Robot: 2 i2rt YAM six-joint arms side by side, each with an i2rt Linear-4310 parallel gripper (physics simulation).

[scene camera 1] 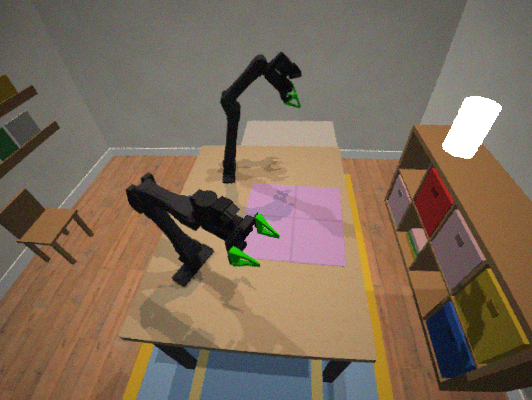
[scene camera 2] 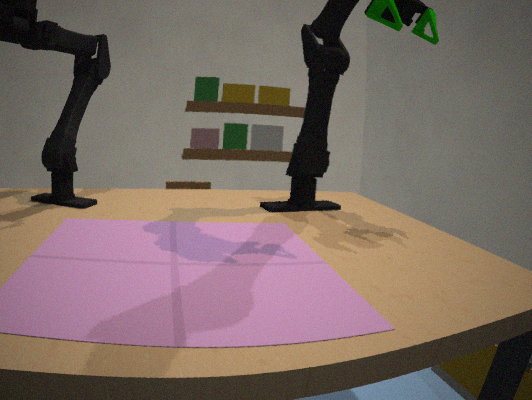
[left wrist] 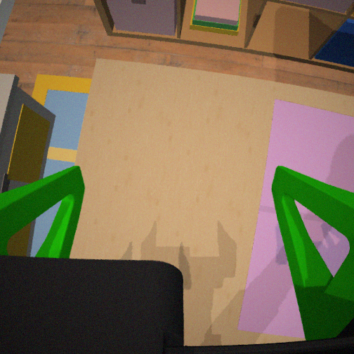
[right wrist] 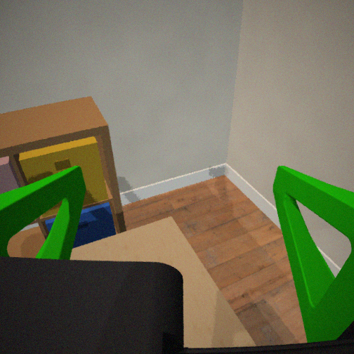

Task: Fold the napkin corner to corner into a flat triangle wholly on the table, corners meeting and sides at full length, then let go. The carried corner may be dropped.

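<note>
The pink napkin (scene camera 1: 320,240) (scene camera 2: 280,310) (left wrist: 305,135) lies flat and unfolded on the table, a square with two faint crossing crease lines. Arm shadows fall across it. My left gripper (scene camera 1: 296,104) (scene camera 2: 418,36) (left wrist: 177,176) is open and empty, high above the table; in the left wrist view the napkin's near side lies under the right-hand finger. My right gripper (scene camera 1: 269,251) (right wrist: 178,176) is open and empty, above the table near the napkin's lower left corner in scene camera 1. It does not show in scene camera 2. No napkin shows in the right wrist view.
The wooden table (scene camera 1: 310,310) (scene camera 2: 425,280) (left wrist: 170,150) (right wrist: 170,280) carries both arm bases. A cube shelf unit (scene camera 1: 485,200) (right wrist: 55,120) with coloured bins and a glowing lamp (scene camera 1: 471,127) stands beyond the table's right side in scene camera 1. A chair (scene camera 1: 50,225) stands at the left.
</note>
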